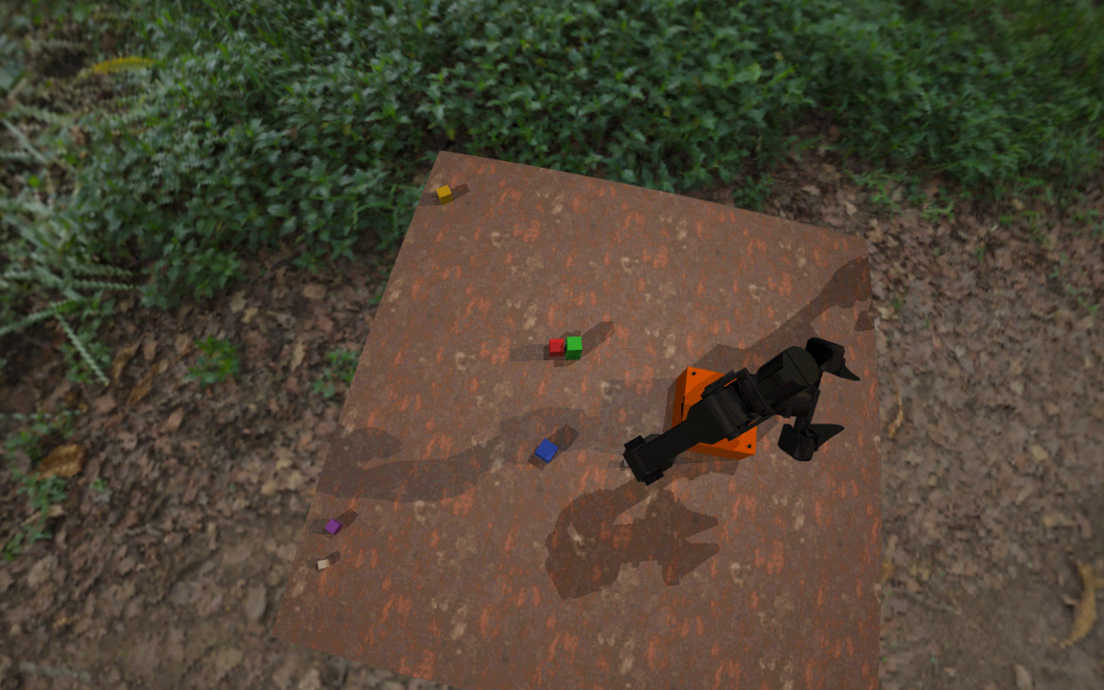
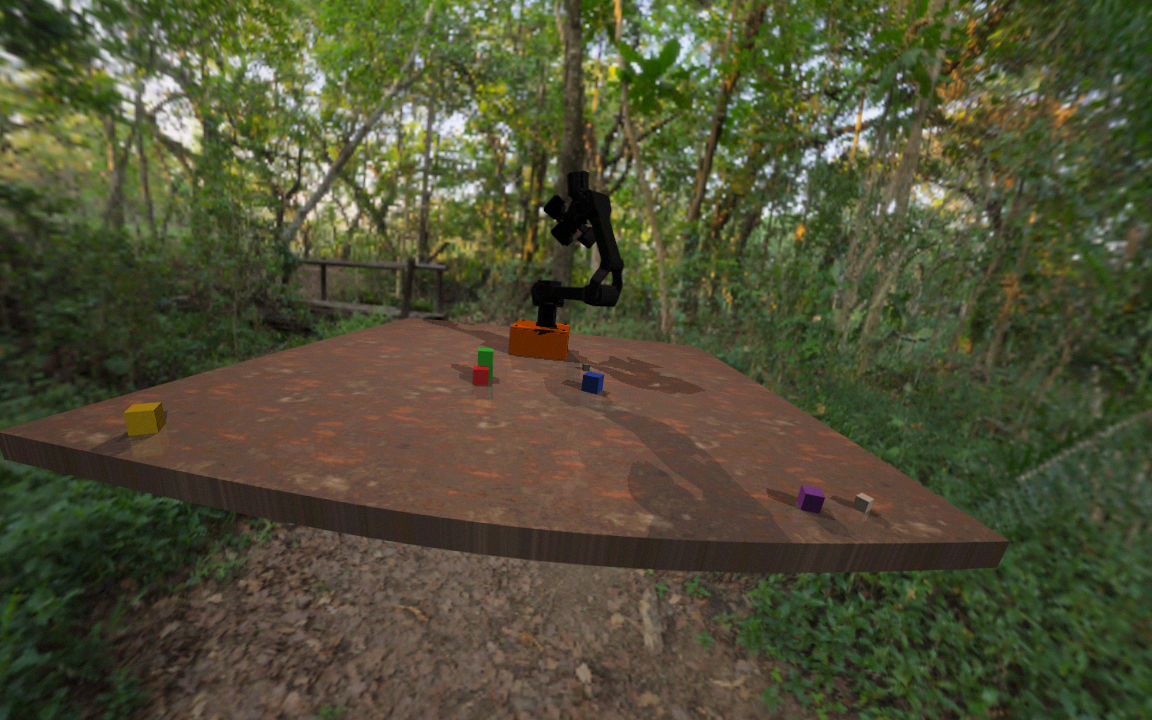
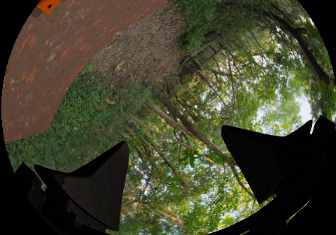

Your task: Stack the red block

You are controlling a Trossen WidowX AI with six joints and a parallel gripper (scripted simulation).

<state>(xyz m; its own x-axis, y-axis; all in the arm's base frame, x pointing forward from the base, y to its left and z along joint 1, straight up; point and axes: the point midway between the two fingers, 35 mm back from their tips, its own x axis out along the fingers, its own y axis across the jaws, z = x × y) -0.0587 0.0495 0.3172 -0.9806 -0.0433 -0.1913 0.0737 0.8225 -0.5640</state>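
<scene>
My gripper tip is now 470 mm short of the red block, 380 mm above it and 200 mm to the left of it. Also, from my gripper tip: purple cube (910 mm ahead, 380 mm below, 260 mm to the left); small grey cube (390 mm below, 290 mm ahead, 60 mm to the left); blue cube (470 mm ahead, 380 mm below, 50 mm to the left).
</scene>
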